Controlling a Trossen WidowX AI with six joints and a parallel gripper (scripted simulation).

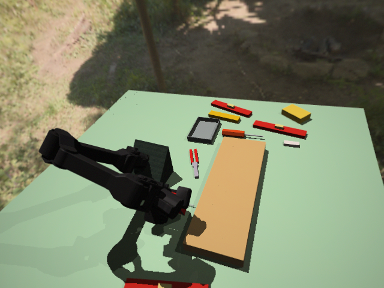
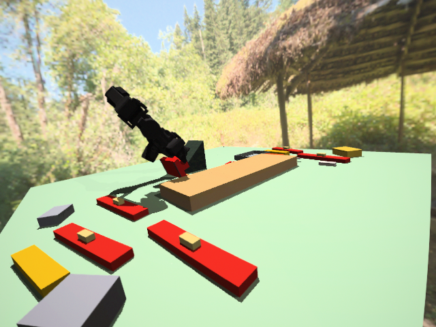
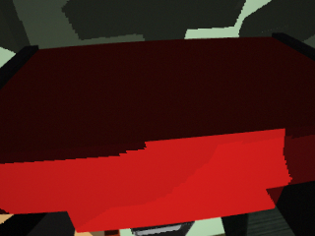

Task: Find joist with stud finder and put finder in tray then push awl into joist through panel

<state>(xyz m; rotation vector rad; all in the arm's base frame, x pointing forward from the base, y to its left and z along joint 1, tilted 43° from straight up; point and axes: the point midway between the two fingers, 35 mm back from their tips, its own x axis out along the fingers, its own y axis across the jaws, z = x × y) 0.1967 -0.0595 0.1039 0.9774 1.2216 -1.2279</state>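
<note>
My gripper tip is now 2 cm short of the red stud finder and 1 cm above it. The rest, counted from my gripper tip: tray (9 cm behind, 44 cm to the left, 6 cm below); awl (2 cm ahead, 3 cm to the left, 7 cm below); grey block (7 cm ahead, 40 cm to the right, 6 cm below).
</note>
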